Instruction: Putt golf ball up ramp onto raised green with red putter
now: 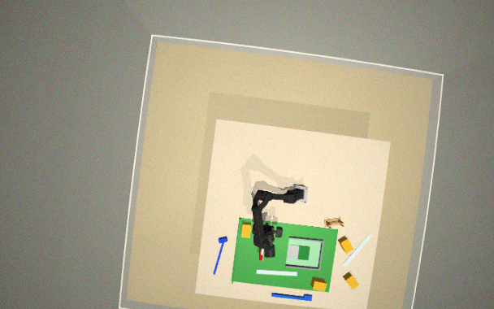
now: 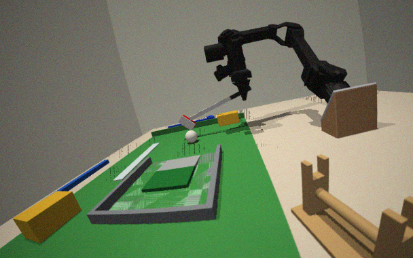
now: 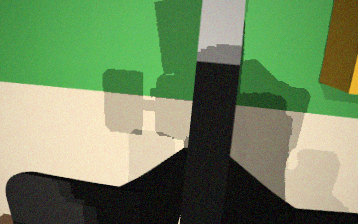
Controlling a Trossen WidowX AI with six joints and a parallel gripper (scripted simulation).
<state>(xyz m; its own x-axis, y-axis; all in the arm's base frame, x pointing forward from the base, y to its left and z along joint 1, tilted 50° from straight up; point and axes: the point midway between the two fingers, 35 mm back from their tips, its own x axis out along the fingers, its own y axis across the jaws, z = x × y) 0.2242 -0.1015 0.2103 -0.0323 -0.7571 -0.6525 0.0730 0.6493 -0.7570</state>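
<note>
Now: gripper tip 12 cm short of the red-headed putter. The rest, counted from my gripper tip: green mat (26 cm ahead, 16 cm to the left, 10 cm below); then white golf ball (21 cm ahead, 5 cm to the left, 8 cm below); then grey frame (23 cm ahead, 32 cm to the left, 9 cm below).
</note>
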